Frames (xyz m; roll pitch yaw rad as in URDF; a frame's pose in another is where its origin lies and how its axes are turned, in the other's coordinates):
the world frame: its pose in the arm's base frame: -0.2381 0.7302 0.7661 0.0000 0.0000 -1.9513
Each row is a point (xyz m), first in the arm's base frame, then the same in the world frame.
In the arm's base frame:
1: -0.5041 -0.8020 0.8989
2: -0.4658 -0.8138 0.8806
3: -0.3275 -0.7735 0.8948
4: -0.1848 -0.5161 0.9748
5: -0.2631 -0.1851 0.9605
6: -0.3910 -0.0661 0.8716
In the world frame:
1: 1.5214 0.3221 0.1328
2: 1.5181 0.3620 0.1145
3: 1.4294 0.4755 0.1287
4: 1.1374 0.5123 0.2087
5: 0.8591 0.3167 0.1944
6: 0.7961 0.1538 0.1055

